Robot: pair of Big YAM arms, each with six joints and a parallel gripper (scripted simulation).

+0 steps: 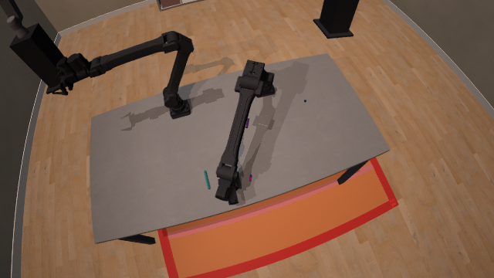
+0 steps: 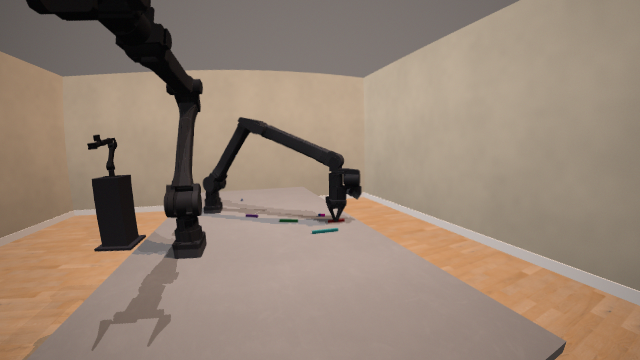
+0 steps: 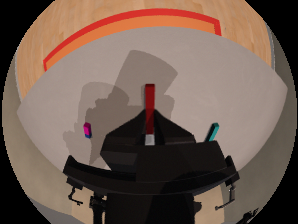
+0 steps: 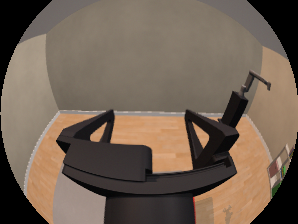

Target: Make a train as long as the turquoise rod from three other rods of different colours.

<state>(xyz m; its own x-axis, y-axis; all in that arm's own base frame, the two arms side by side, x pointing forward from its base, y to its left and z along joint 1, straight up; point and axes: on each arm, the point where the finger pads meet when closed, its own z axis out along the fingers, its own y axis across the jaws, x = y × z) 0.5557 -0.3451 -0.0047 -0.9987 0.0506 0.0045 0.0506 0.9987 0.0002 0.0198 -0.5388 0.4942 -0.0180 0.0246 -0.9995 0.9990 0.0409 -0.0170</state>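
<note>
My left hand is 3 cm past the magenta rod, 11 cm to the right of it and 1 cm above it. From my left hand the other things lie so: turquoise rod 8 cm behind, 11 cm to the right, 1 cm below; red rod 1 cm below; green rod 19 cm behind, 6 cm to the left, 1 cm below.
</note>
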